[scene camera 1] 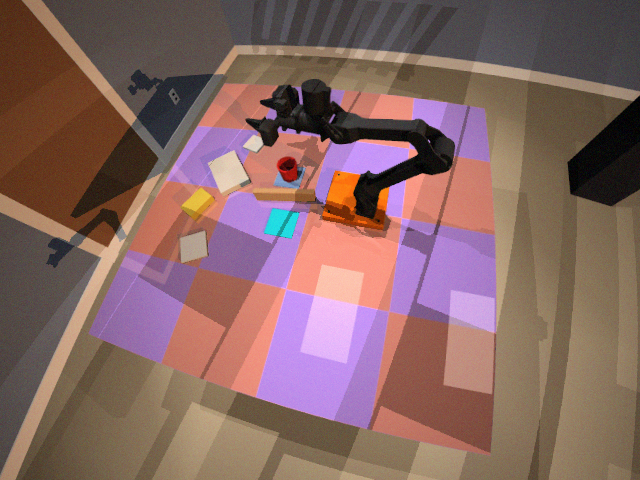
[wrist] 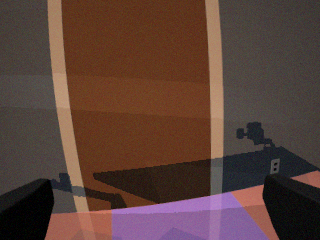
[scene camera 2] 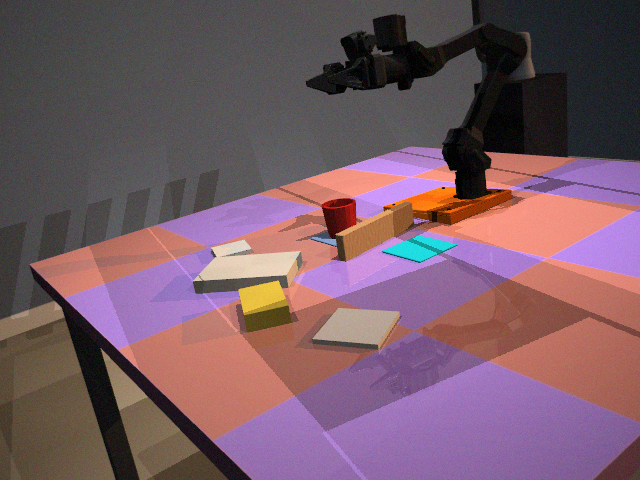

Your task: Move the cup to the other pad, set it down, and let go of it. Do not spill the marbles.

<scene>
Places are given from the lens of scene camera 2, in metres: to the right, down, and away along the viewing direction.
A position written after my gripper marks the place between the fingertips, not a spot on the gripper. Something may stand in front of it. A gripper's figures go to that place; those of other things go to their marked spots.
my gripper [scene camera 2: 316, 81]: -0.01, -0.30, 1.15
red cup [scene camera 2: 340, 214]: 0.04, -0.05, 1.24
yellow block [scene camera 2: 264, 306]: -0.09, 0.10, 0.93
The marked spots on the red cup and the yellow block are 0.37 m apart.
</scene>
